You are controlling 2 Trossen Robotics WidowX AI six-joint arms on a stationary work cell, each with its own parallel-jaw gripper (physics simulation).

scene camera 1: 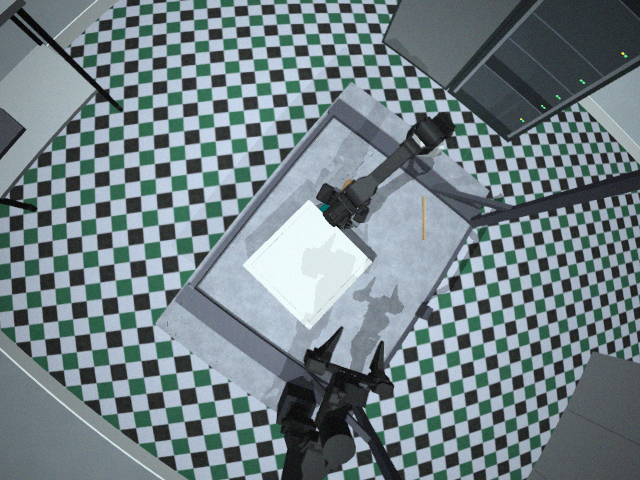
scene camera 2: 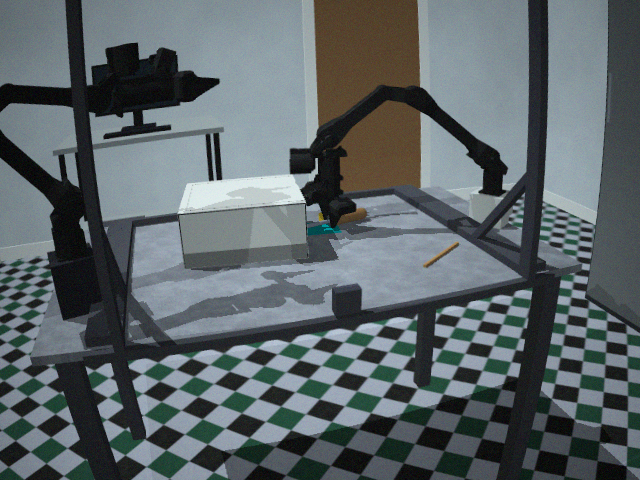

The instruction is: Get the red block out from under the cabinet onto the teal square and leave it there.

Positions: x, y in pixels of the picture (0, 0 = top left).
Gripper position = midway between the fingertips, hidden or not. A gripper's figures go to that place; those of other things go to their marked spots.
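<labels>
My right gripper (scene camera 2: 330, 225) is 151 cm from the lens, and my left gripper (scene camera 2: 211, 80) is 117 cm from the lens.
</labels>
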